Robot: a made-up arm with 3 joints. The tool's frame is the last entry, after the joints.
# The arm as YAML. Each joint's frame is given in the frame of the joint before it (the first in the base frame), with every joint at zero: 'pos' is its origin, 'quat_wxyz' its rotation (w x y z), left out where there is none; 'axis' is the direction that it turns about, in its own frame. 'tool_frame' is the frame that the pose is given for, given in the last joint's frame.
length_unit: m
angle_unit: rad
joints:
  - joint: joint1
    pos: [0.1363, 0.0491, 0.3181]
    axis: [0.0, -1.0, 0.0]
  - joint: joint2
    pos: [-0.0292, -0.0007, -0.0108]
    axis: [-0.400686, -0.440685, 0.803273]
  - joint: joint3
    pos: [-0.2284, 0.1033, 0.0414]
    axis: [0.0, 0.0, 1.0]
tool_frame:
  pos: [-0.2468, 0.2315, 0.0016]
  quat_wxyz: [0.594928, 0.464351, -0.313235, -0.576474]
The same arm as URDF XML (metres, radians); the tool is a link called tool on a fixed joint. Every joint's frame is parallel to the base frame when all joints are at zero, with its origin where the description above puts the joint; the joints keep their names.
<robot name="arm">
  <joint name="tool_fixed" type="fixed">
    <parent link="link3"/>
    <child link="tool"/>
    <origin xyz="-0.2468 0.2315 0.0016" rpy="1.1836 0.1634 -1.4293"/>
  </joint>
  <joint name="joint3" type="continuous">
    <parent link="link2"/>
    <child link="link3"/>
    <origin xyz="-0.2284 0.1033 0.0414"/>
    <axis xyz="0 0 1"/>
  </joint>
  <joint name="joint2" type="continuous">
    <parent link="link1"/>
    <child link="link2"/>
    <origin xyz="-0.0292 -0.0007 -0.0108"/>
    <axis xyz="-0.400686 -0.440685 0.803273"/>
  </joint>
  <joint name="joint1" type="continuous">
    <parent link="base_link"/>
    <child link="link1"/>
    <origin xyz="0.1363 0.0491 0.3181"/>
    <axis xyz="0 -1 0"/>
  </joint>
  <link name="base_link"/>
  <link name="link1"/>
  <link name="link2"/>
  <link name="link3"/>
  <link name="tool"/>
</robot>

